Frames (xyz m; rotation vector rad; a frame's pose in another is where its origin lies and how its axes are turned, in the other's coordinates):
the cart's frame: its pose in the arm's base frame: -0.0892 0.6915 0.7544 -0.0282 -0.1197 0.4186
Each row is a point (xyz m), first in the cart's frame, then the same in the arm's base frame.
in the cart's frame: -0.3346 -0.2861 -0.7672
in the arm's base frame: -0.1837 0.2919 -0.0291
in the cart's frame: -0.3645 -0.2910 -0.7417
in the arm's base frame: -0.2119 0.2753 -0.0068
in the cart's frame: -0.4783 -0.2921 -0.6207
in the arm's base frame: -0.3294 0.2283 0.1008
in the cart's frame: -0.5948 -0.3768 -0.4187
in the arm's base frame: -0.4254 0.1041 0.2929
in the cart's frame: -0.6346 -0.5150 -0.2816
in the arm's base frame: -0.4224 -0.0380 0.4318
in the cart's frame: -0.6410 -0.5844 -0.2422
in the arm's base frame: -0.4049 -0.1039 0.4738
